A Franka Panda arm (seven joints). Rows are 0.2 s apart.
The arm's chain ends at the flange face. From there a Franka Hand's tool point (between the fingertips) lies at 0.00 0.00 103.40 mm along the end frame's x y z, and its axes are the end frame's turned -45 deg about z.
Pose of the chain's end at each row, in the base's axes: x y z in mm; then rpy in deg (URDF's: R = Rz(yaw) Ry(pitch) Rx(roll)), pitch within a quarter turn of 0, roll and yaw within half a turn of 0:
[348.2 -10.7 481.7 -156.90 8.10 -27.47]
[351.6 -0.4 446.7 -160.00 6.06 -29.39]
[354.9 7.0 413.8 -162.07 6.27 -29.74]
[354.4 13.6 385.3 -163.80 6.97 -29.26]
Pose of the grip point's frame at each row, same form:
[355.0 31.5 387.5 -157.66 -10.08 13.88]
[360.0 35.4 350.1 -161.36 -9.55 12.97]
[361.4 40.0 316.0 -162.75 -8.00 13.05]
[358.0 44.7 286.7 -163.54 -6.32 13.83]

